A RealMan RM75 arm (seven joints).
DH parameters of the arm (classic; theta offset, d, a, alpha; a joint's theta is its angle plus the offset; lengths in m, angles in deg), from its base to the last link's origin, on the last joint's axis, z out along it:
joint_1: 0 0.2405 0 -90
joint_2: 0 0 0 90
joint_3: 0 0.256 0 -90
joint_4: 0 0 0 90
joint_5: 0 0.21 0 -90
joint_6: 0 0 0 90
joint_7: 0 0.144 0 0
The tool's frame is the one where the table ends.
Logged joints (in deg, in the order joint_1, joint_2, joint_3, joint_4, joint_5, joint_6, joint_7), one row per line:
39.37 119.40 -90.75 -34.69 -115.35 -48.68 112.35
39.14 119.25 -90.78 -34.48 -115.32 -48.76 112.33
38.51 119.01 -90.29 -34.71 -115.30 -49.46 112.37
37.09 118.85 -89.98 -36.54 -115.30 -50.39 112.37
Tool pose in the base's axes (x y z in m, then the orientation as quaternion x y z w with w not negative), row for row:
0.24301 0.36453 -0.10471 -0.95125 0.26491 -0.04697 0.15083
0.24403 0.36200 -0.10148 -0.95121 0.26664 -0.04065 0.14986
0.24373 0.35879 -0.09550 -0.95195 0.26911 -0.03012 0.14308
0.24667 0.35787 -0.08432 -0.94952 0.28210 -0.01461 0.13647
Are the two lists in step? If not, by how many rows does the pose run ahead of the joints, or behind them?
The pose runs 2 rows ahead of the joints: the pose in row i belongs to the joints in row i + 2.
